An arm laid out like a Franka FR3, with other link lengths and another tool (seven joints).
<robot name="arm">
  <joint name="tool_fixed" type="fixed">
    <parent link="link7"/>
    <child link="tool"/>
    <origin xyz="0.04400 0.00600 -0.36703" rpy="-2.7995 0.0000 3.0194"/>
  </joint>
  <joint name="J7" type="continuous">
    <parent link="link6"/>
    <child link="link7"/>
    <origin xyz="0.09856 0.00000 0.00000" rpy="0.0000 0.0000 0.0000"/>
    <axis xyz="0 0 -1"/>
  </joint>
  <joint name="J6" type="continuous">
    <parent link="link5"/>
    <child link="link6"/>
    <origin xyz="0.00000 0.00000 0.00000" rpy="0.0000 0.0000 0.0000"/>
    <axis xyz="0 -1 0"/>
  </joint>
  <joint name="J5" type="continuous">
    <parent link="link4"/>
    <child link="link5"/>
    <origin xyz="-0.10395 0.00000 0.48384" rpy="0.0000 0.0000 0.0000"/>
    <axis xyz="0 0 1"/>
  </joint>
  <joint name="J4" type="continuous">
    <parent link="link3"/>
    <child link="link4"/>
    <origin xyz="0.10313 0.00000 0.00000" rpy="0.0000 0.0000 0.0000"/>
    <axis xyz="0 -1 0"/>
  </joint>
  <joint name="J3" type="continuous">
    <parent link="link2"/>
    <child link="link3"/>
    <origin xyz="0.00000 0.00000 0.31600" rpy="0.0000 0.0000 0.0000"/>
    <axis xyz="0 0 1"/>
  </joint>
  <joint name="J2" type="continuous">
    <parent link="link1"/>
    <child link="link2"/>
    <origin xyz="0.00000 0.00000 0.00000" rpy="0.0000 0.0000 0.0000"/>
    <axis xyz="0 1 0"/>
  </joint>
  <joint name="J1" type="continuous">
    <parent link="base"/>
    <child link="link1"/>
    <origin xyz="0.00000 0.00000 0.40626" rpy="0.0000 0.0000 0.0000"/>
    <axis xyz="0 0 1"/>
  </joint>
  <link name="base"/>
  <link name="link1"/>
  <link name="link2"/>
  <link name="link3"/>
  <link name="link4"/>
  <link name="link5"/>
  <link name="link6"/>
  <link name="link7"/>
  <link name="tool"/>
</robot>
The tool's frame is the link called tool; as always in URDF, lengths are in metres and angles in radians. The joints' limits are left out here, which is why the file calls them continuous.
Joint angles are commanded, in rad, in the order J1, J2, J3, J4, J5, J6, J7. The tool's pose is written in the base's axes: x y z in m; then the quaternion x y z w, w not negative. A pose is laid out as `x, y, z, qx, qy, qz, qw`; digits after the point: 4 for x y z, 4 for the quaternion.
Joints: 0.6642 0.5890 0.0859 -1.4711 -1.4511 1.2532 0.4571
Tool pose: 0.8110, 0.2045, 0.4206, -0.0886, 0.5694, -0.7970, 0.1807
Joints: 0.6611 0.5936 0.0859 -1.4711 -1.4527 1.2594 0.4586
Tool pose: 0.8134, 0.2038, 0.4166, -0.0905, 0.5693, -0.7968, 0.1812
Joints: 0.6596 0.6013 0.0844 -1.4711 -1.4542 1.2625 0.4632
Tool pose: 0.8150, 0.2025, 0.4111, -0.0914, 0.5682, -0.7975, 0.1811
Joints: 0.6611 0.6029 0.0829 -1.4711 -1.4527 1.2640 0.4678
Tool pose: 0.8151, 0.2030, 0.4096, -0.0906, 0.5686, -0.7970, 0.1821
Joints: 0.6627 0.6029 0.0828 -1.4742 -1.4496 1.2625 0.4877
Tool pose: 0.8136, 0.2033, 0.4082, -0.0839, 0.5701, -0.7958, 0.1861
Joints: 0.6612 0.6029 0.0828 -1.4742 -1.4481 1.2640 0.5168
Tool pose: 0.8142, 0.2024, 0.4087, -0.0722, 0.5729, -0.7931, 0.1936
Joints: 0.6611 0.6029 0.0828 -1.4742 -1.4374 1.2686 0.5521
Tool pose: 0.8136, 0.2026, 0.4057, -0.0596, 0.5795, -0.7875, 0.2010
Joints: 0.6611 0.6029 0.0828 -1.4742 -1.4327 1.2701 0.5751
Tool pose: 0.8133, 0.2026, 0.4049, -0.0508, 0.5827, -0.7845, 0.2061
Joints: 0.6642 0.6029 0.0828 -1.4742 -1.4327 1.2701 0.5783
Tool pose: 0.8127, 0.2051, 0.4050, -0.0504, 0.5828, -0.7839, 0.2081
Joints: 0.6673 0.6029 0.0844 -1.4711 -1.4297 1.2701 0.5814
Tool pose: 0.8117, 0.2088, 0.4053, -0.0495, 0.5848, -0.7819, 0.2102
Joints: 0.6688 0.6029 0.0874 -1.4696 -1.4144 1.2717 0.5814
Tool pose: 0.8088, 0.2113, 0.3999, -0.0513, 0.5908, -0.7781, 0.2069
